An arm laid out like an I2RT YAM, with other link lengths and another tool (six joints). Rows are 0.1 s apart.
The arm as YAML. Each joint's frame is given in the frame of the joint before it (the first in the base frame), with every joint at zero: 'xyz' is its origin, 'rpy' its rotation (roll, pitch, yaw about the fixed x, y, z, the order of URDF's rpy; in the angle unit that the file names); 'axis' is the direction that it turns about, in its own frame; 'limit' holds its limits. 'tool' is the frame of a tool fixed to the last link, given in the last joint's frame.
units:
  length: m
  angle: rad
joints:
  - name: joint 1
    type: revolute
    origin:
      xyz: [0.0, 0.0, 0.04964]
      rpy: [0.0, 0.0, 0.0]
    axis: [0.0, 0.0, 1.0]
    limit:
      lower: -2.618
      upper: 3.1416
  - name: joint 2
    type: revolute
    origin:
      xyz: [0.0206, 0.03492, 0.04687]
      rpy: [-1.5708, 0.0, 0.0]
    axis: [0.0, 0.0, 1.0]
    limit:
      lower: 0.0
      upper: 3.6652
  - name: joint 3
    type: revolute
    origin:
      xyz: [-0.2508, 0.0, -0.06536]
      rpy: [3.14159, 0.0, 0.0]
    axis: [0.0, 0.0, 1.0]
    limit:
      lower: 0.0
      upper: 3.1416
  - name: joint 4
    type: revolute
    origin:
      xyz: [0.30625, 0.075, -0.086]
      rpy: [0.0, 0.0, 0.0]
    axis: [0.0, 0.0, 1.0]
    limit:
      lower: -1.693
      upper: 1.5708
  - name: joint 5
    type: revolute
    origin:
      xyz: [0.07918, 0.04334, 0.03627]
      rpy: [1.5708, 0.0, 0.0]
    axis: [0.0, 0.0, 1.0]
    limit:
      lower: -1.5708
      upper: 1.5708
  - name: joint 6
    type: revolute
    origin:
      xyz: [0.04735, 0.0, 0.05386]
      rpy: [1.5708, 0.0, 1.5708]
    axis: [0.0, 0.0, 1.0]
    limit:
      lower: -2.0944
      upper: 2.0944
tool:
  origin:
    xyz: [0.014, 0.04, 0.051]
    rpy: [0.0, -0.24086, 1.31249]
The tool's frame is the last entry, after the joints.
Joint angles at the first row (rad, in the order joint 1, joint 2, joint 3, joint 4, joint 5, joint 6):
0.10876, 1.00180, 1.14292, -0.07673, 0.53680, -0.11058
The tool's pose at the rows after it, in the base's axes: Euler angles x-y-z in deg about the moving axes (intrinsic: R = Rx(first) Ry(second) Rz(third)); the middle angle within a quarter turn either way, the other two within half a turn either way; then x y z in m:
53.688 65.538 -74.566 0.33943 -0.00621 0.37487
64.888 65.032 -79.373 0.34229 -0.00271 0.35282
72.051 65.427 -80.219 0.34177 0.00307 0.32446
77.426 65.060 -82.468 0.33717 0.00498 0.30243
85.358 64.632 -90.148 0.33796 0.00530 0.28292
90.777 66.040 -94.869 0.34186 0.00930 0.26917
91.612 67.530 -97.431 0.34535 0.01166 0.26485
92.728 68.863 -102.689 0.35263 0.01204 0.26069
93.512 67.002 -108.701 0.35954 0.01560 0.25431
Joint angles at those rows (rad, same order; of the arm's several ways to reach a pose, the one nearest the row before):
0.11657, 1.00472, 1.13061, -0.10412, 0.54300, -0.06308
0.11659, 1.02005, 1.11682, -0.16227, 0.56592, 0.08039
0.11659, 1.00177, 1.04966, -0.17798, 0.55084, 0.21114
0.11658, 0.97562, 0.98659, -0.18551, 0.55221, 0.28197
0.11658, 0.99393, 0.96646, -0.21621, 0.56291, 0.31280
0.11809, 1.01544, 0.95573, -0.22707, 0.53559, 0.33286
0.12420, 1.02925, 0.95110, -0.21181, 0.52308, 0.29924
0.13037, 1.06445, 0.95869, -0.18874, 0.52306, 0.22571
0.16249, 1.11965, 0.97404, -0.16728, 0.60552, 0.16121

